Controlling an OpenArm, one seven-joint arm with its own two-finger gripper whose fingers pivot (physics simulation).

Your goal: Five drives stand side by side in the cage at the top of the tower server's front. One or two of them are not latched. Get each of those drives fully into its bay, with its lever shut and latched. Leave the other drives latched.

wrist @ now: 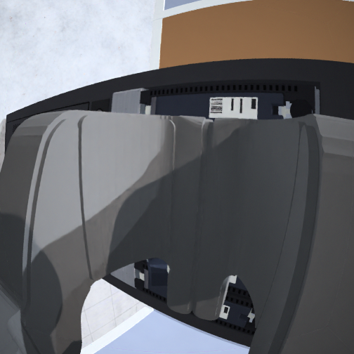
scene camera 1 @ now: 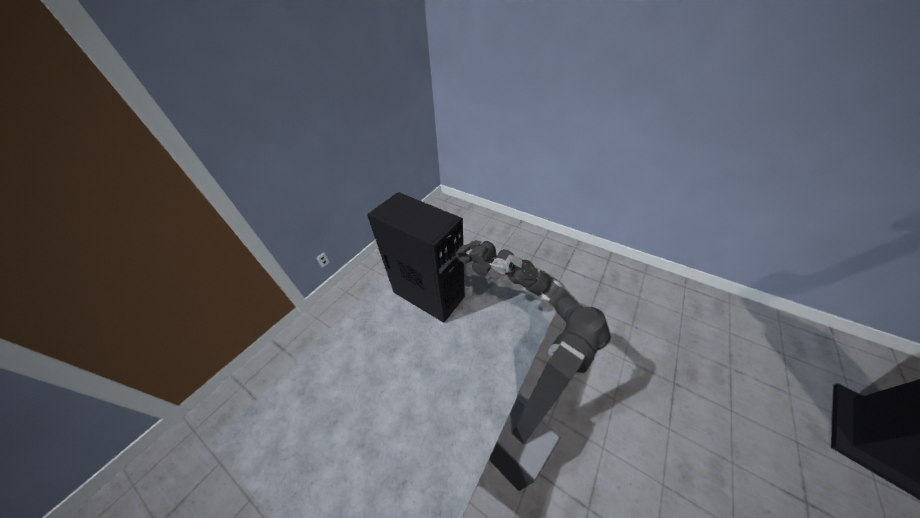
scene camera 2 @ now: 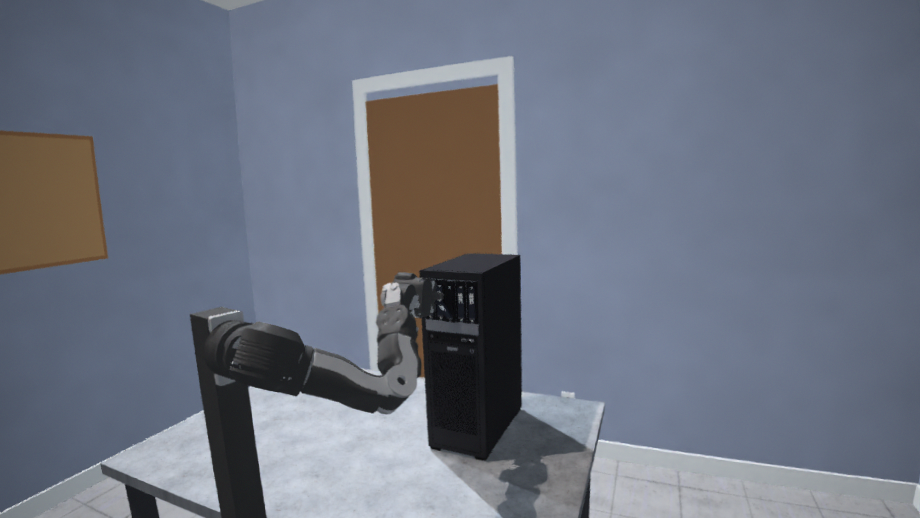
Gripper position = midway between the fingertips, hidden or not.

In view: my gripper [scene camera 1: 459, 250] and a drive cage [wrist: 128, 101].
